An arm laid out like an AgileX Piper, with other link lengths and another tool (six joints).
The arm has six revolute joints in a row. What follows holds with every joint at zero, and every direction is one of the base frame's. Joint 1 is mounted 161.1 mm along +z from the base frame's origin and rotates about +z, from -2.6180 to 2.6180 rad. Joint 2 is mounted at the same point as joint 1 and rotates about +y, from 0.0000 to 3.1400 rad. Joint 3 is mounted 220.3 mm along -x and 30.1 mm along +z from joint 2 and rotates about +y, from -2.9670 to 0.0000 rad. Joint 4 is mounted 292.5 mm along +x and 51.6 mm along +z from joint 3 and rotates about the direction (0.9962, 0, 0.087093), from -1.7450 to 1.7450 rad. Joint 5 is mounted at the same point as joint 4 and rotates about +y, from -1.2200 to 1.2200 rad. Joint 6 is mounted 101.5 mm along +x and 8.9 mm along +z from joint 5 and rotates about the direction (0.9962, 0, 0.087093), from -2.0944 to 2.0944 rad. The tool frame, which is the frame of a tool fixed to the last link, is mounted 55.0 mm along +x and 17.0 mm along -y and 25.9 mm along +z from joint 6; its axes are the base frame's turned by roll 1.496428, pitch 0.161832 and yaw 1.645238 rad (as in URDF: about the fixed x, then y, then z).
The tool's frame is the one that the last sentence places.
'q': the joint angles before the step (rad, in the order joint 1, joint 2, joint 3, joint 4, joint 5, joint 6). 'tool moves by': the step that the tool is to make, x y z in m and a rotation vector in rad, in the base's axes. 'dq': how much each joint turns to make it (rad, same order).
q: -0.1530, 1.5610, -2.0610, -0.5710, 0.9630, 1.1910
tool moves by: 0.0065, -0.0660, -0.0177, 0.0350, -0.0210, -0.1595
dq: -0.1591, 0.1304, -0.0876, -0.0019, -0.0349, 0.0588
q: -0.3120, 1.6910, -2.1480, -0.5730, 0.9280, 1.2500
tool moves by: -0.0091, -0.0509, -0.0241, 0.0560, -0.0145, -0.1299
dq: -0.1200, 0.0591, -0.0010, 0.0000, -0.0231, 0.0741
